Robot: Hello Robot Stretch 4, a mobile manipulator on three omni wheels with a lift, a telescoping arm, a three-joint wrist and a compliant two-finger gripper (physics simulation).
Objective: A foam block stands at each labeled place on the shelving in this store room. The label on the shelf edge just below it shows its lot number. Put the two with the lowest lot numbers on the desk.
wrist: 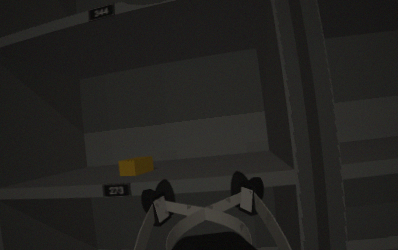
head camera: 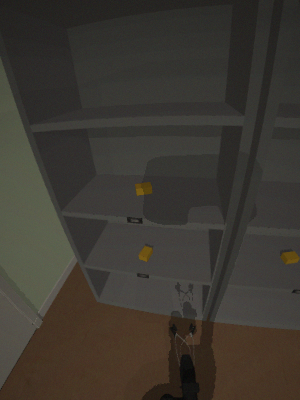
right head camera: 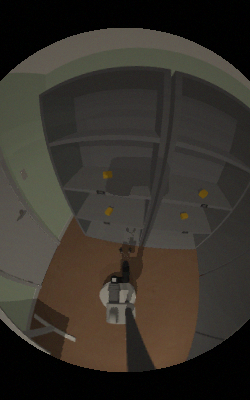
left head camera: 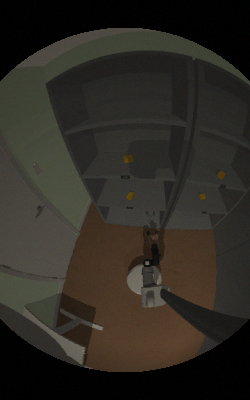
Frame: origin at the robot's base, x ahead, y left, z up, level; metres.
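Where they show: gripper, fingertip midpoint: (wrist: pixel 202 189) (head camera: pixel 182 323) (right head camera: pixel 124 246) (left head camera: pixel 151 229).
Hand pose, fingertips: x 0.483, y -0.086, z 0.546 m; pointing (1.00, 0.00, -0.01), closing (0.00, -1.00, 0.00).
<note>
Each offset is from my fingertips to the top centre of the thing. "spot": to the spot under its first point.
In the left bay, a yellow foam block @[0.176 m left, 0.560 m ahead, 0.461 m up] (head camera: pixel 143 188) (left head camera: pixel 128 159) (right head camera: pixel 107 175) stands above label 344 @[spot: 0.213 m left, 0.321 m ahead, 0.400 m up] (head camera: pixel 134 220) (wrist: pixel 101 12). A lower block @[0.195 m left, 0.471 m ahead, 0.004 m up] (head camera: pixel 146 253) (left head camera: pixel 130 195) (right head camera: pixel 109 211) (wrist: pixel 136 166) stands above a label @[spot: 0.207 m left, 0.320 m ahead, 0.051 m down] (head camera: pixel 143 275) (wrist: pixel 116 190) that appears to read 273. In the right bay are an upper block @[0.758 m right, 0.268 m ahead, 0.461 m up] (left head camera: pixel 221 175) (right head camera: pixel 203 193) and a lower block @[0.763 m right, 0.366 m ahead, 0.004 m up] (head camera: pixel 290 257) (left head camera: pixel 202 196) (right head camera: pixel 184 216); their labels are too small to read. My gripper (head camera: pixel 183 329) (left head camera: pixel 152 233) (right head camera: pixel 125 250) (wrist: pixel 202 189) is open and empty, in front of the left bay, right of the lower block.
A thick upright divider (head camera: pixel 235 220) (wrist: pixel 295 100) separates the two bays, close to the right of the gripper. The desk (left head camera: pixel 70 345) shows partly at the lower left, behind the robot. A door (left head camera: pixel 35 225) is in the left wall. Shadows fall across the shelves.
</note>
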